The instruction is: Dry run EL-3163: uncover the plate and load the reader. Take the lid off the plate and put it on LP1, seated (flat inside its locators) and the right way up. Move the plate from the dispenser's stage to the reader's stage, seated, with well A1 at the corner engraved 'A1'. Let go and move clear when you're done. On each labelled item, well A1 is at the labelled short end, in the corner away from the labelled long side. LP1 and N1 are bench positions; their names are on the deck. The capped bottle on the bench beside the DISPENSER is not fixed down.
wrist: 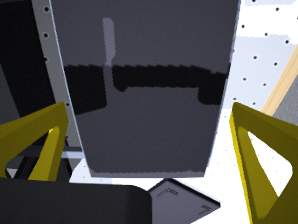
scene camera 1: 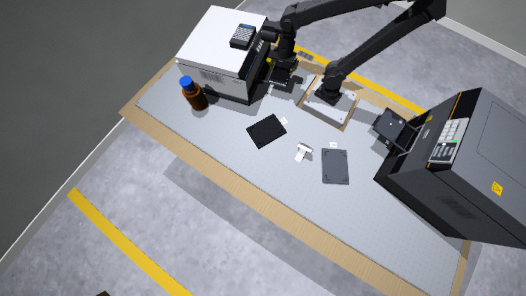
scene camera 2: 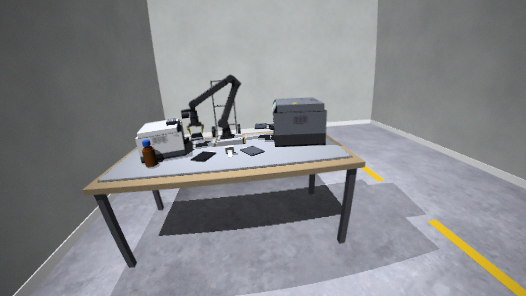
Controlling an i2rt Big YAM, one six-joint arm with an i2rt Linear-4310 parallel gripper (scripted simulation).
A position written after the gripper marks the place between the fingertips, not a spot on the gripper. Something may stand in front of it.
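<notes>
The wrist view shows the gripper point(wrist: 148, 111) together with a glossy lid point(wrist: 146, 90).
</notes>
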